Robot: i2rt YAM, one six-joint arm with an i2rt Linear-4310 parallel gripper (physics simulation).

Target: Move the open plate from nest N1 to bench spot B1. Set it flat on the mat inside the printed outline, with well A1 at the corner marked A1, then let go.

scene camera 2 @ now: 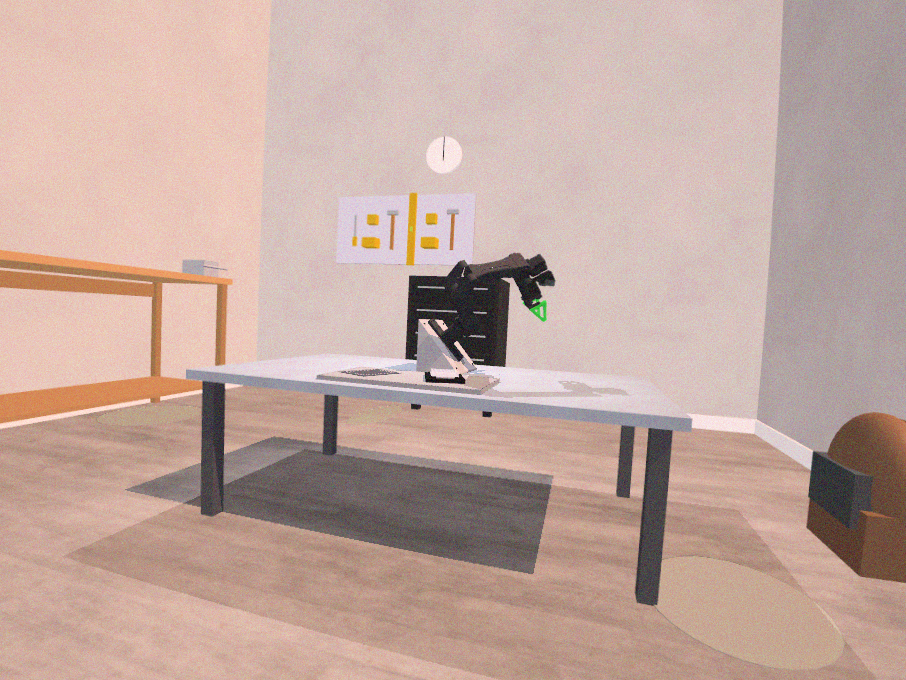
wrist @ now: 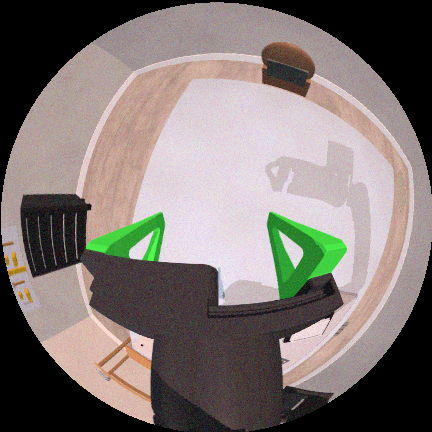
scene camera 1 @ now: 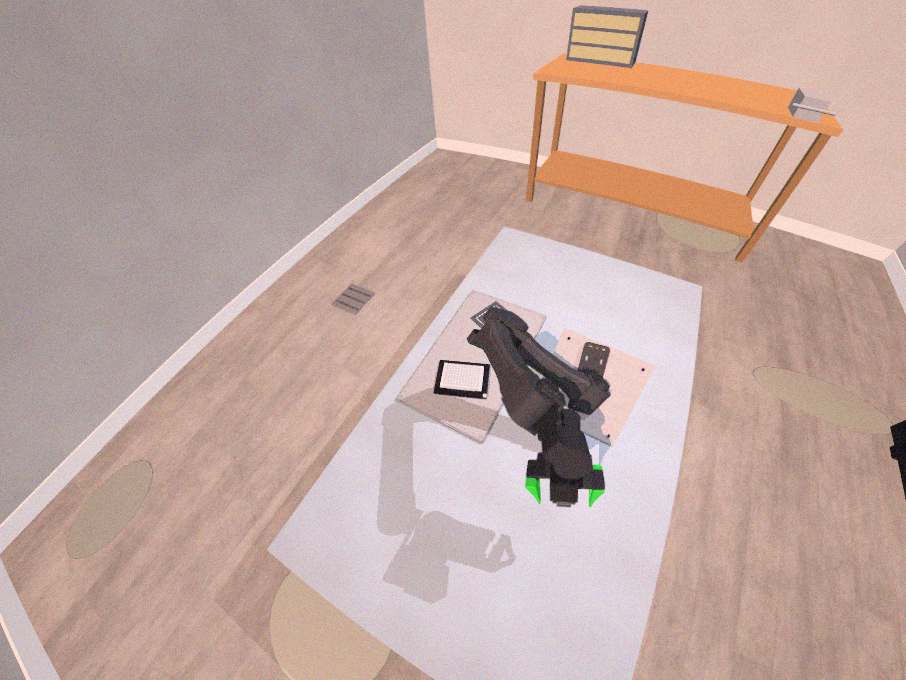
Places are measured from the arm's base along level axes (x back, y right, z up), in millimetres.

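Where they show: gripper, fingertip midpoint: (scene camera 2: 541,318) (wrist: 215,217); arm's base, origin of the base link: (scene camera 2: 445,340) (scene camera 1: 588,378).
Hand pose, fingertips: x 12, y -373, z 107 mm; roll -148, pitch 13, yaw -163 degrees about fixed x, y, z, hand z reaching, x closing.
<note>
Things, the pixels of their centre, and the offset from my fingertips. Level surfaces: height alone.
- white open plate, body centre: (scene camera 1: 462,376) (scene camera 2: 444,373) (wrist: 309,330) dx -364, dy +284, dz -196 mm
- black nest, body centre: (scene camera 1: 462,378) (scene camera 2: 444,376) (wrist: 309,328) dx -364, dy +284, dz -207 mm
- dark mat with a printed outline, its level: dz -214 mm
The white open plate (scene camera 1: 462,378) sits in a black nest (scene camera 1: 439,388) (scene camera 2: 444,378) on the flat pinkish-grey board (scene camera 1: 446,338) (scene camera 2: 479,385). Part of the plate (wrist: 311,327) shows at the lower right of the wrist view, behind the gripper body. A dark mat with a printed outline (scene camera 2: 371,372) lies at the board's other end; in scene camera 1 the arm partly covers it, and its A1 mark is not readable. My gripper (scene camera 1: 564,503) (scene camera 2: 540,311) (wrist: 215,217) is open and empty, high above the table, off to one side of the board and plate.
The arm rises from a tilted pinkish panel (scene camera 1: 630,380) (scene camera 2: 433,347) beside the board. Both stand on the white table (scene camera 1: 585,585) (scene camera 2: 570,409). A black drawer cabinet (scene camera 2: 494,322) (wrist: 52,235), an orange workbench (scene camera 1: 680,84) and a brown chair (wrist: 287,62) stand away from the table.
</note>
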